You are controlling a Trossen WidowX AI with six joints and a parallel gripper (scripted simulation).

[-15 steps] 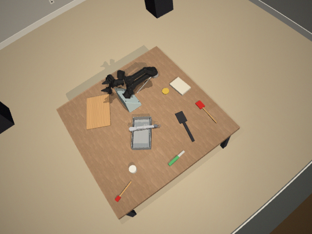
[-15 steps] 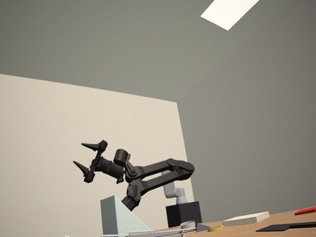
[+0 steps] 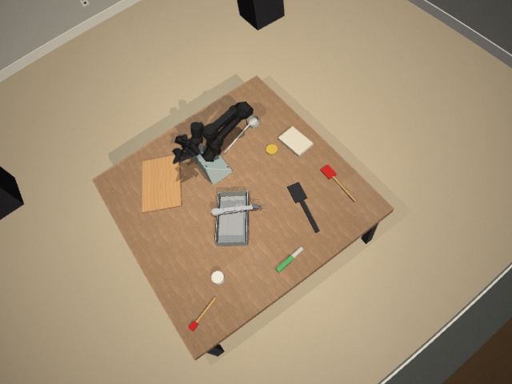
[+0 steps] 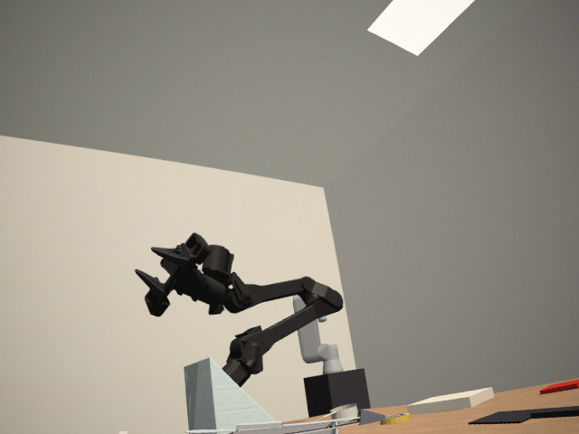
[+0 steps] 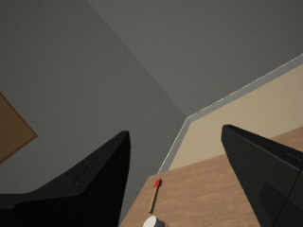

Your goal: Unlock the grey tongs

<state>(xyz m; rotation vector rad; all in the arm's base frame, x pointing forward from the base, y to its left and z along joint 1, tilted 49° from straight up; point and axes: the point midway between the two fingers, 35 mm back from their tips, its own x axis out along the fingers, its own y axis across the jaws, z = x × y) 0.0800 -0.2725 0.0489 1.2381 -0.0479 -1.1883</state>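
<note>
My gripper tip is now 350 mm above the grey roasting tin, 260 mm short of it and 100 mm to the right of it. Round my gripper tip: wooden board 370 mm below, 210 mm behind, 120 mm to the right; green-handled tool 630 mm ahead, 370 mm below, 220 mm to the left; black spatula 460 mm to the left, 420 mm ahead, 370 mm below.
</note>
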